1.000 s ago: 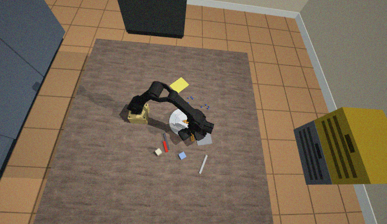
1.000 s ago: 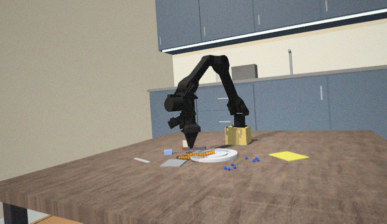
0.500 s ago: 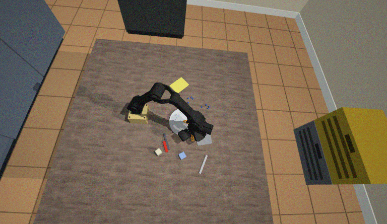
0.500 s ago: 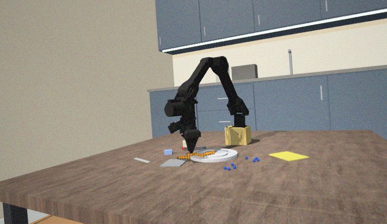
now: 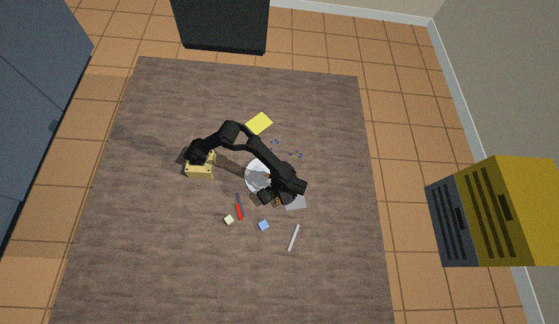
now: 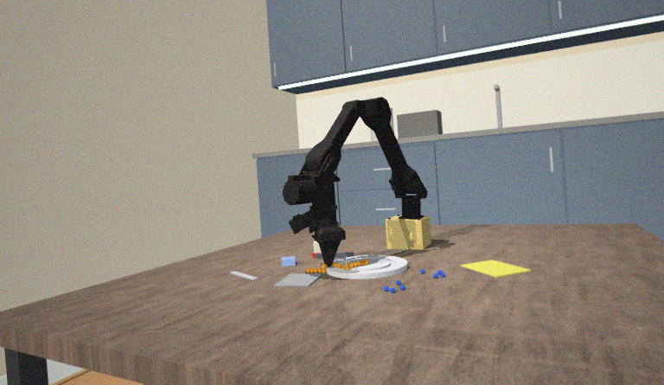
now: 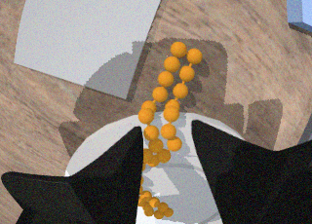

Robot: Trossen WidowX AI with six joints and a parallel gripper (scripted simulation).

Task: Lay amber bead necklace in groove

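Now: gripper tip 90 mm short of the grey square tile, 30 mm to the left of it and 10 mm above it. Also, from my gripper tip: red stick (160 mm behind, 70 mm to the right, 10 mm below); white stick (80 mm ahead, 190 mm to the right, 10 mm below); light blue cube (50 mm behind, 150 mm to the right, 10 mm below).
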